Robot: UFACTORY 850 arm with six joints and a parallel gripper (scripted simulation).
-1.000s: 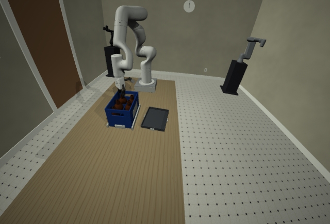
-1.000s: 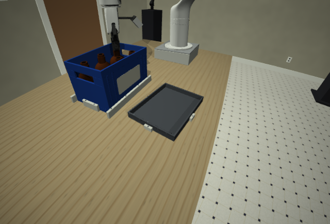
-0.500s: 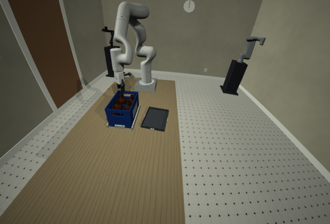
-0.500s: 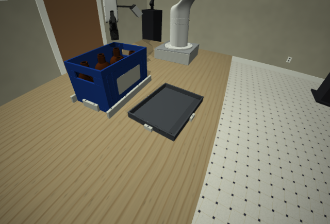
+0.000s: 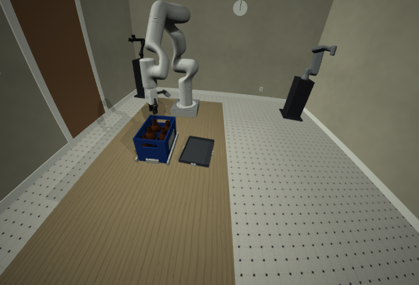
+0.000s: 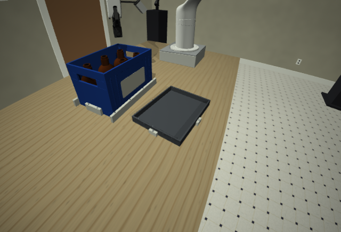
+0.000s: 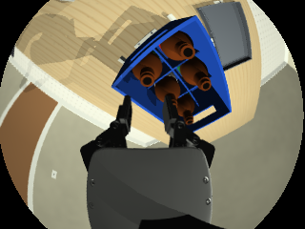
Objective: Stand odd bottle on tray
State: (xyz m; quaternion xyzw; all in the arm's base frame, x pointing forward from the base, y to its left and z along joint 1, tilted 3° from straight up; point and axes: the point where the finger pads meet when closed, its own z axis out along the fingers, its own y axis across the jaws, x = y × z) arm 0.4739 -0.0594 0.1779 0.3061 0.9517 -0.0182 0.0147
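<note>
The bottle is 160 mm below my hand, 100 mm to the left of it and 70 mm ahead of it. The rest, counted from my hand: dark grey tray: 320 mm to the left, 230 mm below, 50 mm ahead; blue crate: 160 mm below, 80 mm ahead, 60 mm to the left.
</note>
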